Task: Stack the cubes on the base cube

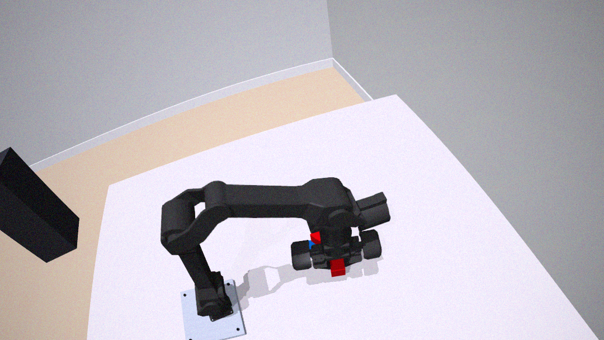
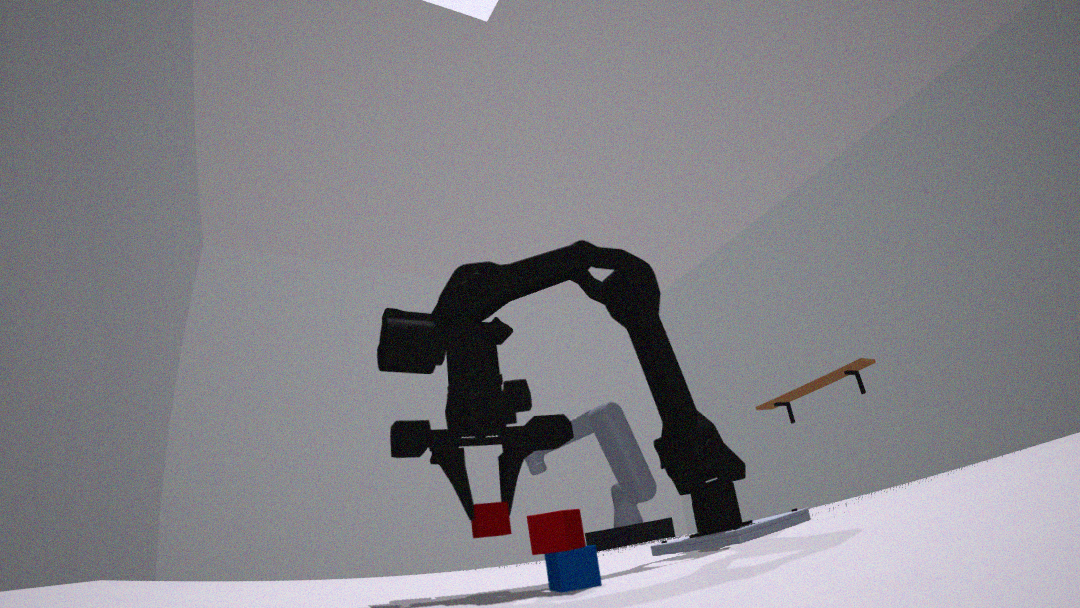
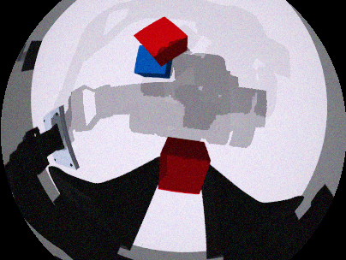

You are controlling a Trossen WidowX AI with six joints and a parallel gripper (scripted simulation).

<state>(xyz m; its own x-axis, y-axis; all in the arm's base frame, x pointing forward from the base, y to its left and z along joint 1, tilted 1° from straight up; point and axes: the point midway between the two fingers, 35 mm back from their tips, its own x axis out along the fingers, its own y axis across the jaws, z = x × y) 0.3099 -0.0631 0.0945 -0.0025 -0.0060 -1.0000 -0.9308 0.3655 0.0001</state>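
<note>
My gripper tip is 10 mm short of the red cube, 110 mm to the right of it and 20 mm above it. Also, from my gripper tip: blue base cube: 10 mm behind, 100 mm to the left, 60 mm below.
</note>
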